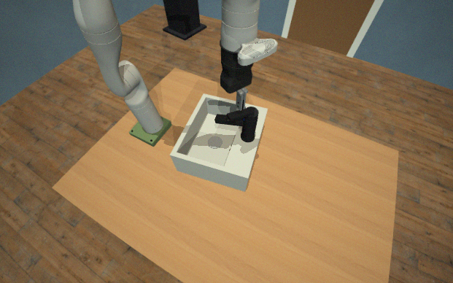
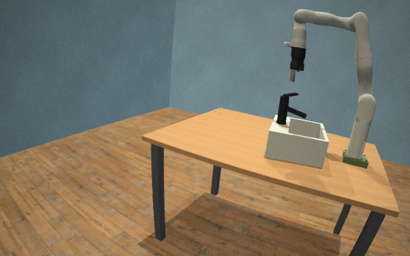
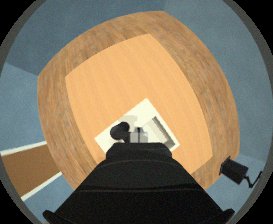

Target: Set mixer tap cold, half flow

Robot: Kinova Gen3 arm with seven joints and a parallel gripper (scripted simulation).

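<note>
The lever is 8 cm below my hand, 3 cm to the left of it and 2 cm behind it. The rest, counted from my hand: black mixer tap: 13 cm below, 5 cm to the left, 1 cm behind; white basin: 32 cm below, 11 cm behind, 3 cm to the left.
</note>
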